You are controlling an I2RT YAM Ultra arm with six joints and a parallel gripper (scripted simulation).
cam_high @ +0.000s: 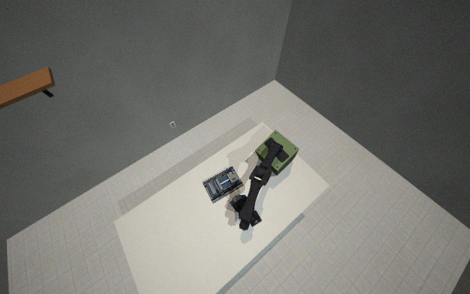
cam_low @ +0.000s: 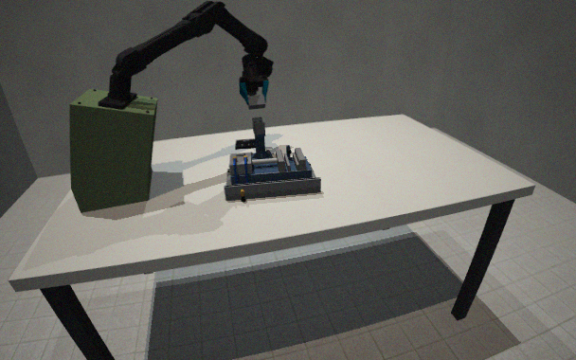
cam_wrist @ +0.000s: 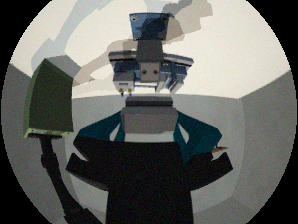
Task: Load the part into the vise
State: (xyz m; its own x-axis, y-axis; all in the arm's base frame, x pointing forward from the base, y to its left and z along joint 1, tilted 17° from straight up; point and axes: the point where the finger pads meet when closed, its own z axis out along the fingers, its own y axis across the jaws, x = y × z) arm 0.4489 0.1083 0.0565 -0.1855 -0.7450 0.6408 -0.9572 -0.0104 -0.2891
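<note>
Now: the grey block part 1 cm to the left of my hand and 1 cm below it. The rest, counted from my hand: cylinder rod 1 cm behind, 20 cm to the right, 15 cm below; then air cylinder 8 cm behind, 19 cm to the right, 15 cm below; then vise 1 cm ahead, 20 cm to the right, 19 cm below.
</note>
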